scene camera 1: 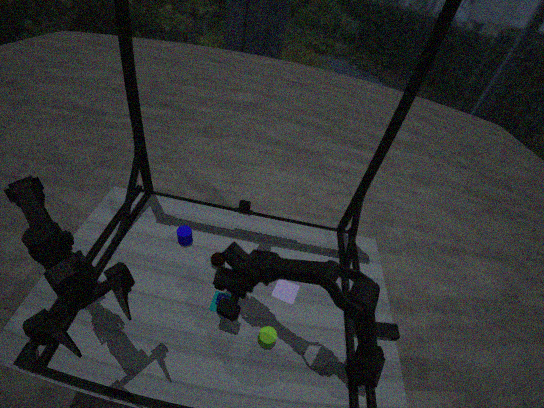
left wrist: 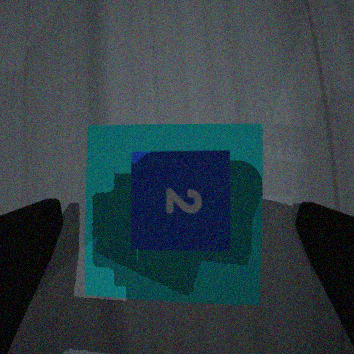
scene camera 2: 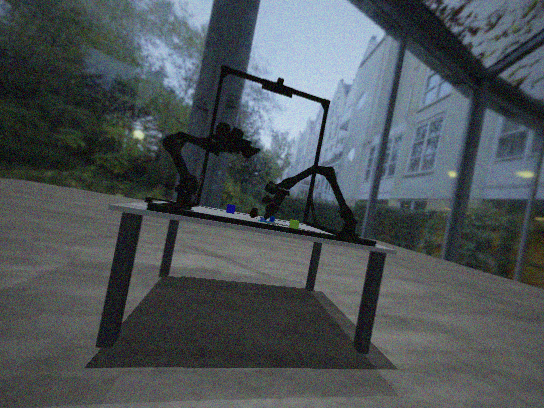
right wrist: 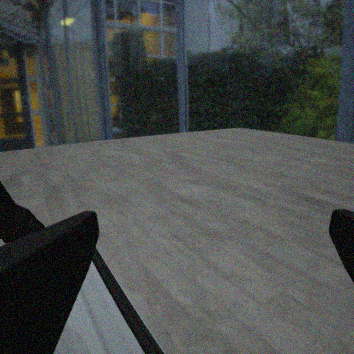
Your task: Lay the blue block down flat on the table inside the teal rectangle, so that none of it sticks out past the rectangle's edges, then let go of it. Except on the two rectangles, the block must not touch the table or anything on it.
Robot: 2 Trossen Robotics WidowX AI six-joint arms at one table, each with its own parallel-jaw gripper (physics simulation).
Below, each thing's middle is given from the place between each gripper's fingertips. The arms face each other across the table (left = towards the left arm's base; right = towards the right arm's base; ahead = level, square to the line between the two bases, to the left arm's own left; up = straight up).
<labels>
Now: left hand right at the blue block (left wrist: 180, 200). Also, from my left hand: teal rectangle (left wrist: 111, 268): 1 cm below, 1 cm ahead.
I see the blue block 33 cm below my right hand, 27 cm behind it and 11 cm to the left of it. Also, from my right hand: teal rectangle 34 cm below, 27 cm behind, 12 cm to the left.
</labels>
